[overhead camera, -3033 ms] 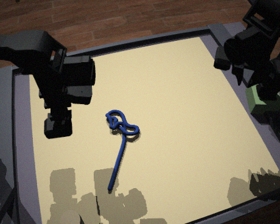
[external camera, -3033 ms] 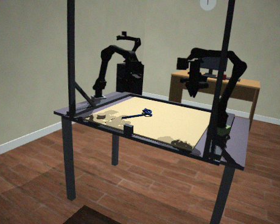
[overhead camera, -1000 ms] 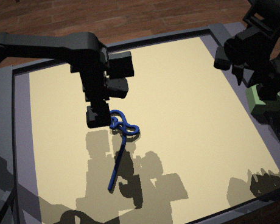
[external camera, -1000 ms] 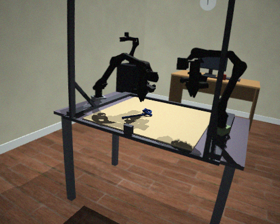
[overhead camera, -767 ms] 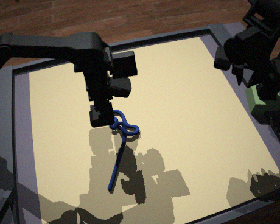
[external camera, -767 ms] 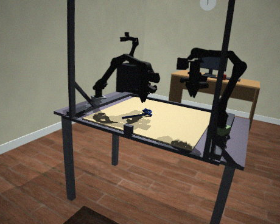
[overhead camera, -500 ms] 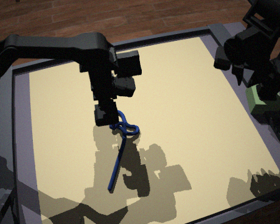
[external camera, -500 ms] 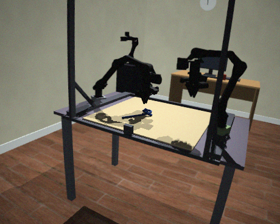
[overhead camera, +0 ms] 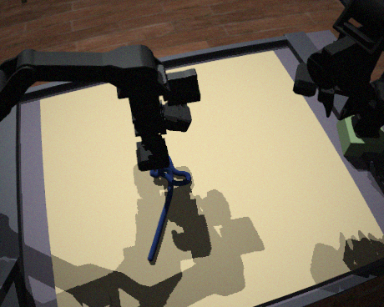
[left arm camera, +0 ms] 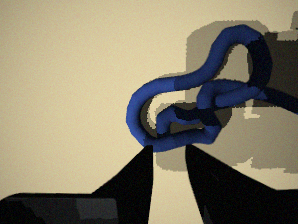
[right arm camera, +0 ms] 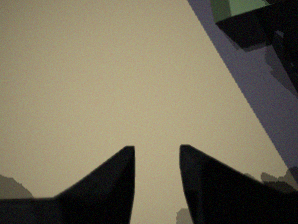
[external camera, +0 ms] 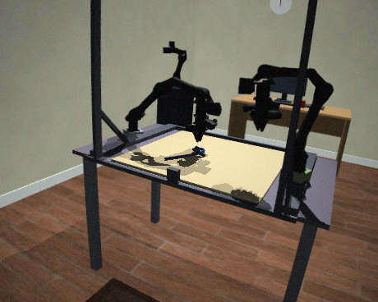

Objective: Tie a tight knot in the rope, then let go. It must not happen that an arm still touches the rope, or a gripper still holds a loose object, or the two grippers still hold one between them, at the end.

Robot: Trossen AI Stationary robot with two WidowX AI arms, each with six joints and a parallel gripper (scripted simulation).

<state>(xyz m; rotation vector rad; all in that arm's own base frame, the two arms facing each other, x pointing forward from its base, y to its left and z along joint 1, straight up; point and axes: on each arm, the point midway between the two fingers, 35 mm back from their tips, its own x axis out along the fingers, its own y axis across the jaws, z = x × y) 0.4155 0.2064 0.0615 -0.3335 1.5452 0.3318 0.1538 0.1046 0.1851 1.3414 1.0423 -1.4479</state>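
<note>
Right now the tan mat is 9 cm to the right of my left hand, 9 cm below it and 3 cm behind it.
</note>
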